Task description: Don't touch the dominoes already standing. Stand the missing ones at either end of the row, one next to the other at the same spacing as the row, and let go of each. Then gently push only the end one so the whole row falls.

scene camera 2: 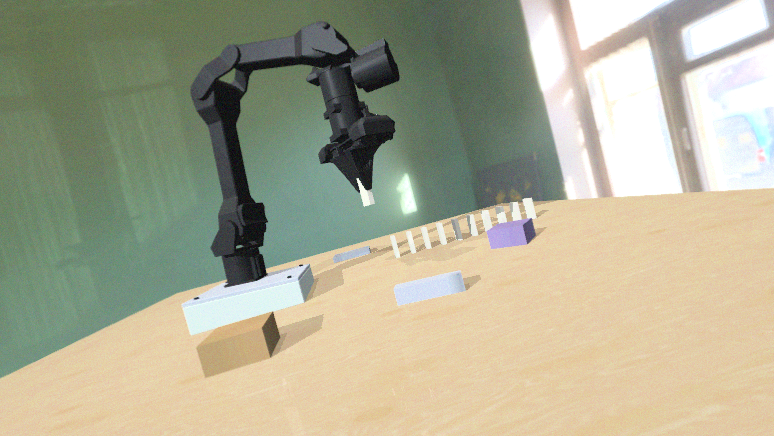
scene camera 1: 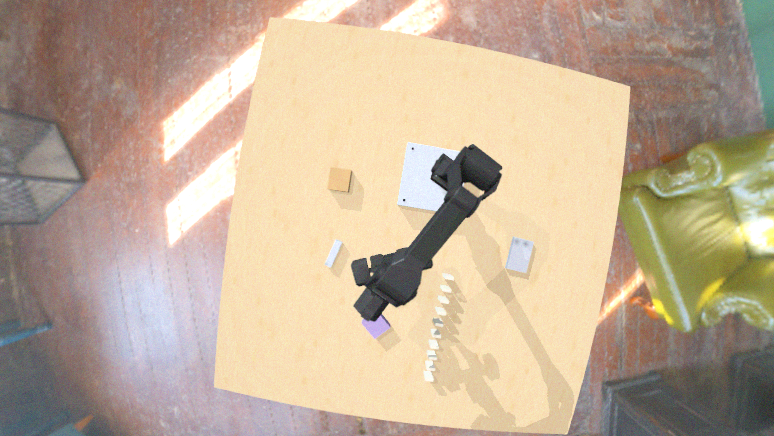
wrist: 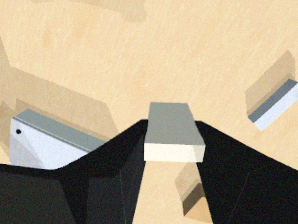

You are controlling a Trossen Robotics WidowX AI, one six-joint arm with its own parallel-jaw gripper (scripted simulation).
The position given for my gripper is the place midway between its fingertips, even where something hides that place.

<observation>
My gripper (scene camera 2: 365, 191) carries a white domino (wrist: 172, 135). Further things: a flat piece (scene camera 1: 518, 258) and a grey bar (scene camera 2: 449, 283).
My gripper shows as well in scene camera 1 (scene camera 1: 391, 258) and in the wrist view (wrist: 170, 127). The wrist view does not show the flat piece: it is out of frame.
</observation>
